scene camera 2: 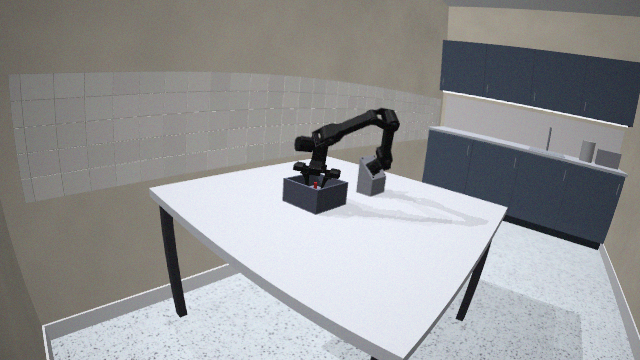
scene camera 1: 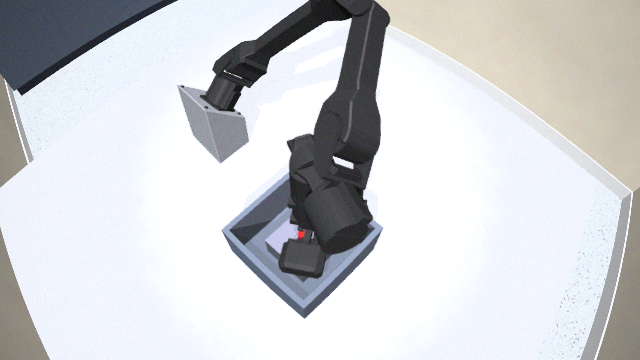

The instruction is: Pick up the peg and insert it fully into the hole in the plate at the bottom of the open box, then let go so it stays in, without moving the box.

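Frame: origin at the arm's base, x right, y up, z back, level; millimetres.
Seen in the pictures: gripper, fingertip midpoint: (scene camera 1: 312,243); arm's base, link origin: (scene camera 2: 372,168) (scene camera 1: 216,104).
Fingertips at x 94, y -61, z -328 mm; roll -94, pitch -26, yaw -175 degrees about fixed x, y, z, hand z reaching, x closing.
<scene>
Pixels of each thing's top centre, then the offset from my fingertips to it. Level surfaces: height alone.
- red peg, top centre: (scene camera 1: 302,233) (scene camera 2: 315,182) dx +6, dy +28, dz +18 mm
- open blue-grey box, top centre: (scene camera 1: 301,230) (scene camera 2: 316,180) dx +6, dy +38, dz +19 mm
- pale plate, top centre: (scene camera 1: 301,239) dx +6, dy +1, dz +19 mm
- white table, surface height: dy -60 mm
The red peg (scene camera 1: 301,234) (scene camera 2: 315,185) stands upright inside the open blue-grey box (scene camera 1: 263,277) (scene camera 2: 300,195), over the pale plate (scene camera 1: 281,239) at its bottom. The peg's top shows above the box's near rim in scene camera 2. My gripper (scene camera 2: 316,184) is open and points down into the box, with its fingers apart on both sides of the peg and not holding it. The arm covers part of the plate and of the box's inside in scene camera 1. The peg's lower end and the hole are hidden, so how deep the peg sits cannot be told.
The arm's grey wedge-shaped base block (scene camera 1: 220,130) (scene camera 2: 371,182) stands on the white table (scene camera 1: 450,280) (scene camera 2: 280,240), behind the box. The box walls rise closely around the fingers. Blue kitchen cabinets (scene camera 2: 500,170) stand beyond the table.
</scene>
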